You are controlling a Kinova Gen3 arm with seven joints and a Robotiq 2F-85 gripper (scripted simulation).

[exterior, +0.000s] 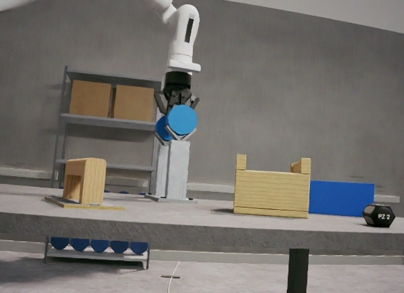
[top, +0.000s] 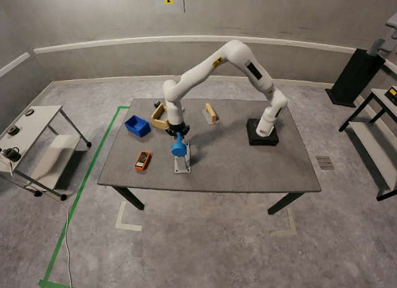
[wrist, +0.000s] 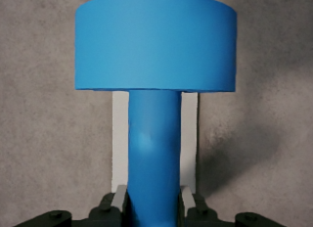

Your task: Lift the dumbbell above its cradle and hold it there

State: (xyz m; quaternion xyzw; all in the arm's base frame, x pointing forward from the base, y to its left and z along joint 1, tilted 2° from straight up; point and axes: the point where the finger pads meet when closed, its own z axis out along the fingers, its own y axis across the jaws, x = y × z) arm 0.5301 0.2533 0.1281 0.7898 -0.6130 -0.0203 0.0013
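My gripper is now 130 mm above the grey cradle. Round my hand: blue dumbbell right at my hand; then wooden crate 300 mm to the right, 210 mm ahead, 170 mm below.
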